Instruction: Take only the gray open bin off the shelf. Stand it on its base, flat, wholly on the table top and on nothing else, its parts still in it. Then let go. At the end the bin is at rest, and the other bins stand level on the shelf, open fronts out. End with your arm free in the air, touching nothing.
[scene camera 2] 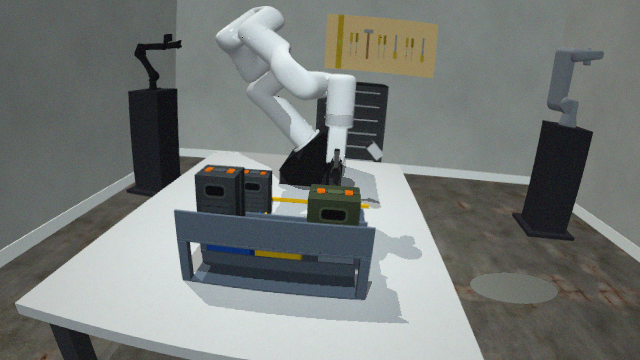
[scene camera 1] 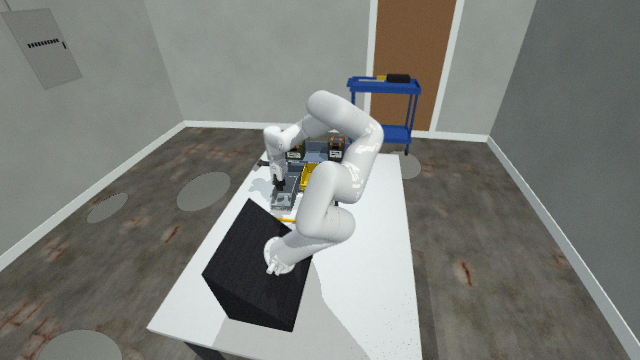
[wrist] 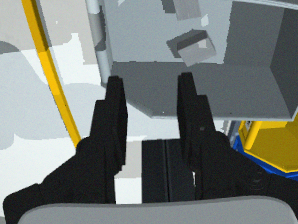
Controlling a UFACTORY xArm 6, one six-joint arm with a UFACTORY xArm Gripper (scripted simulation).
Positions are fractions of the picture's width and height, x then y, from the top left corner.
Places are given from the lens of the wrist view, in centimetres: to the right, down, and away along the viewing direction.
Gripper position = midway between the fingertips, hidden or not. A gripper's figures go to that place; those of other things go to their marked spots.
gripper (wrist: 0.51, 0.42): 0, -1, 14
gray open bin (wrist: 0.82, 0.37): 9, -3, 22
